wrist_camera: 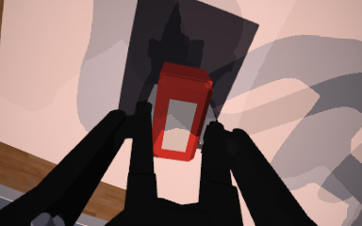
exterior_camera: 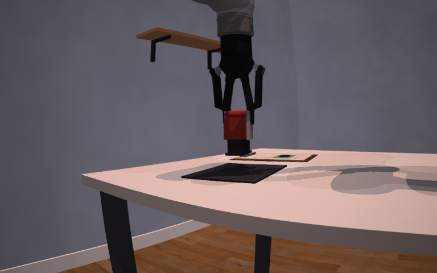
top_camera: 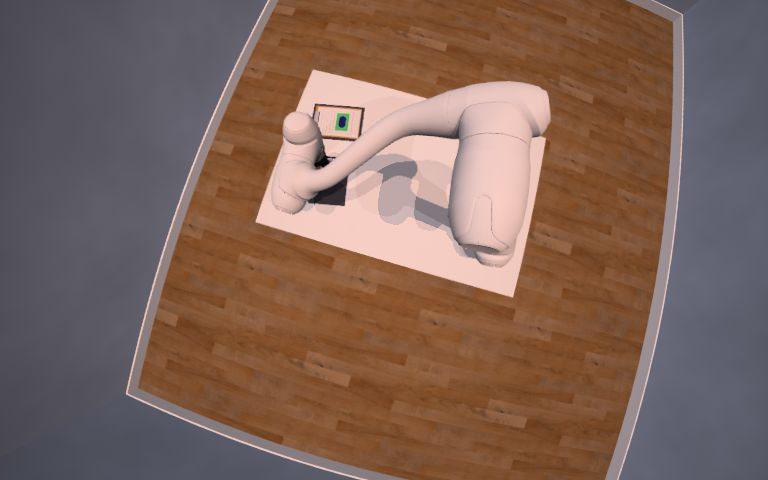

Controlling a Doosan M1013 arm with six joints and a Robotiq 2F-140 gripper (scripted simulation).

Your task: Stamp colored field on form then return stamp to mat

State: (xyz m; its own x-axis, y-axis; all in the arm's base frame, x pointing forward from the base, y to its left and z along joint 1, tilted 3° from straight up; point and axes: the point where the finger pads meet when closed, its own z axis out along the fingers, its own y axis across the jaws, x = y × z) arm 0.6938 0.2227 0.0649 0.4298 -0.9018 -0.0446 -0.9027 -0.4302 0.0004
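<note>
The mat is 11 cm below my hand. Also, from my hand: stamp (2 cm below); then clipboard (28 cm to the right, 11 cm ahead, 10 cm below).
</note>
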